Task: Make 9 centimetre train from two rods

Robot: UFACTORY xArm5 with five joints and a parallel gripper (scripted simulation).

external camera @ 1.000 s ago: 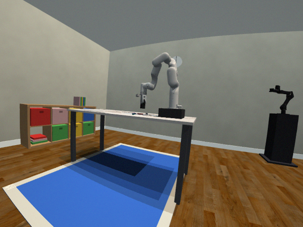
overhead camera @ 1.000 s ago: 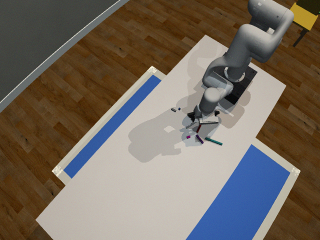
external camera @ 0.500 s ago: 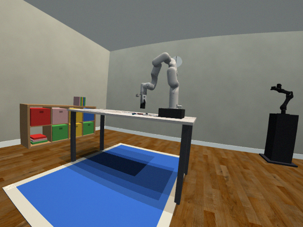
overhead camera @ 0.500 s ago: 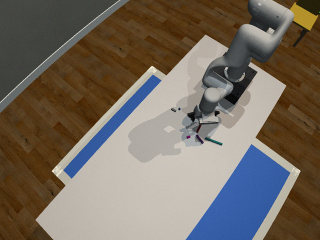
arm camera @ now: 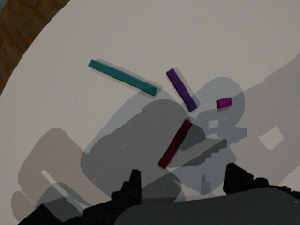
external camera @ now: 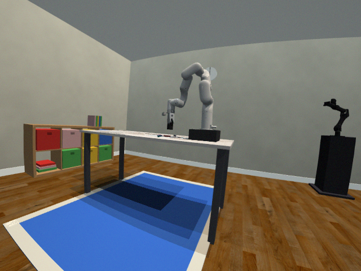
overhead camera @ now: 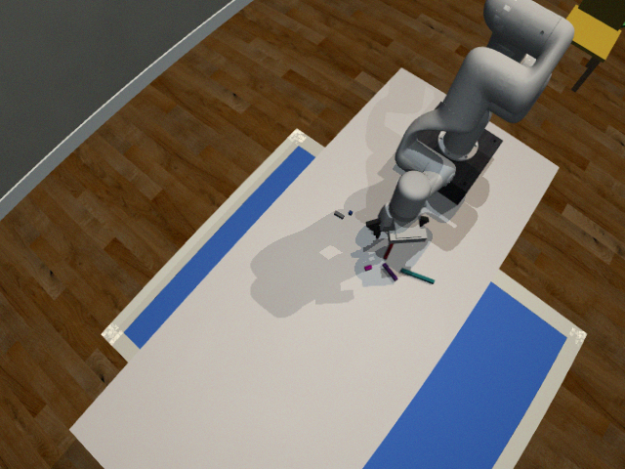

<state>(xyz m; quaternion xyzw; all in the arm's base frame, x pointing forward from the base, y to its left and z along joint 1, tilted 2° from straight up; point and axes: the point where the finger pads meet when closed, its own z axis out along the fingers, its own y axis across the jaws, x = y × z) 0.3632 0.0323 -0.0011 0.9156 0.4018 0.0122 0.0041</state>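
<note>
My hand is 10 cm short of the magenta rod, 7 cm above it and 1 cm to the right of it. Round my hand: turquoise rod: 13 cm to the left, 7 cm below, 3 cm ahead; red rod: 7 cm below, 2 cm to the left, 2 cm ahead; purple rod: 7 cm below, 7 cm ahead, 6 cm to the left.
</note>
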